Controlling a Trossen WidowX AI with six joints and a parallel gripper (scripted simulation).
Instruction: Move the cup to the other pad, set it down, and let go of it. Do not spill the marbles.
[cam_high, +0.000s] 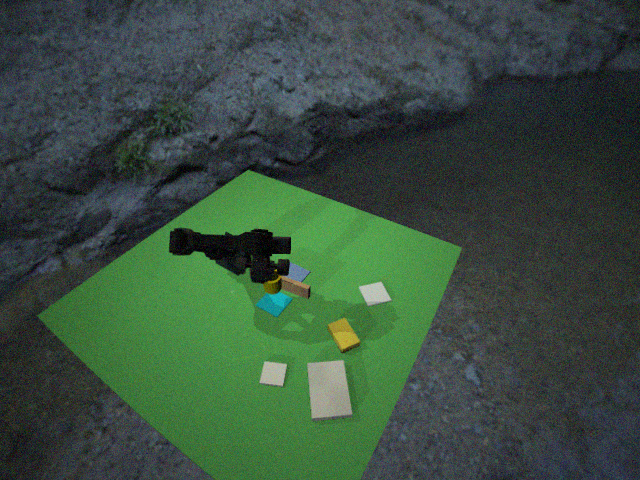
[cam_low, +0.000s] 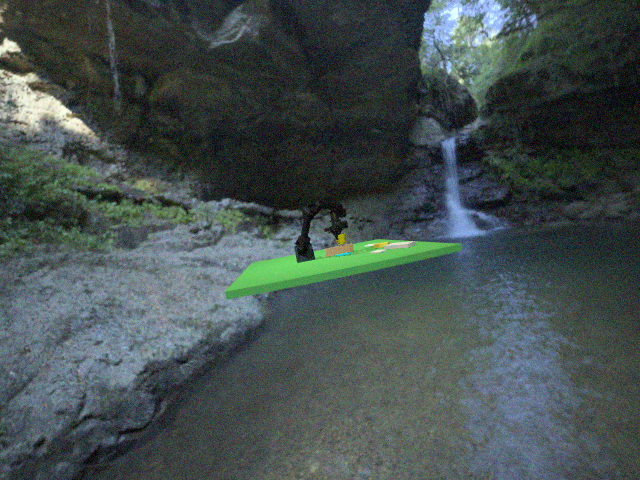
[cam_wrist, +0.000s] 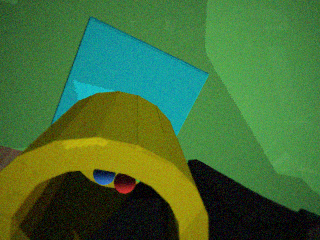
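Now: gripper tip 3 cm short of the cyan pad, 1 cm to the right of it and 12 cm above it. Also, from my gripper tip: yellow cup: 2 cm ahead, 2 cm to the left; then brown wooden bar: 1 cm ahead, 9 cm to the left, 9 cm below; then grey-blue pad: 17 cm to the left, 12 cm below.
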